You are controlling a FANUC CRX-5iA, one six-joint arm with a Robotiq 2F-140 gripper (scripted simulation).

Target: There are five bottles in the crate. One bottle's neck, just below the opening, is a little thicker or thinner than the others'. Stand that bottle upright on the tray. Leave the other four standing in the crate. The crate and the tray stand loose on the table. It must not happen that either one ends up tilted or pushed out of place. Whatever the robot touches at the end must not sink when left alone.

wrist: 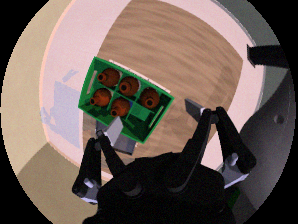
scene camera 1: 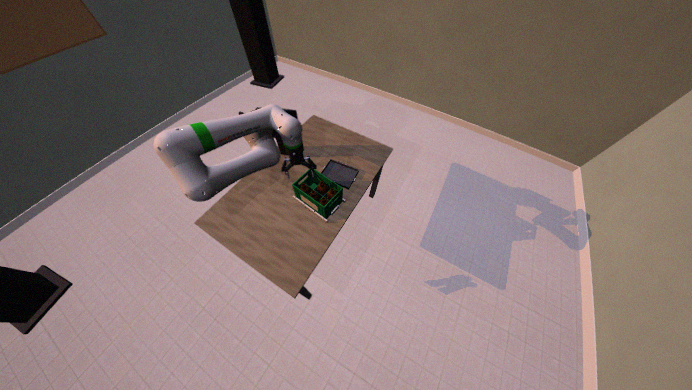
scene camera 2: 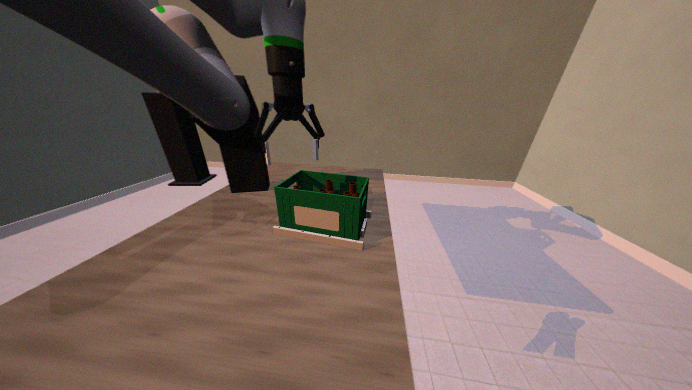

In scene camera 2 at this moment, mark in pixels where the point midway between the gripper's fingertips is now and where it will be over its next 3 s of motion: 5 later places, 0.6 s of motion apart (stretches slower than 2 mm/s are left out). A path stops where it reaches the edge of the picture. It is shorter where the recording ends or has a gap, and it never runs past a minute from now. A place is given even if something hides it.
My gripper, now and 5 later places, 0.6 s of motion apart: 293, 161; 294, 168; 318, 170; 321, 171; 321, 176; 321, 182
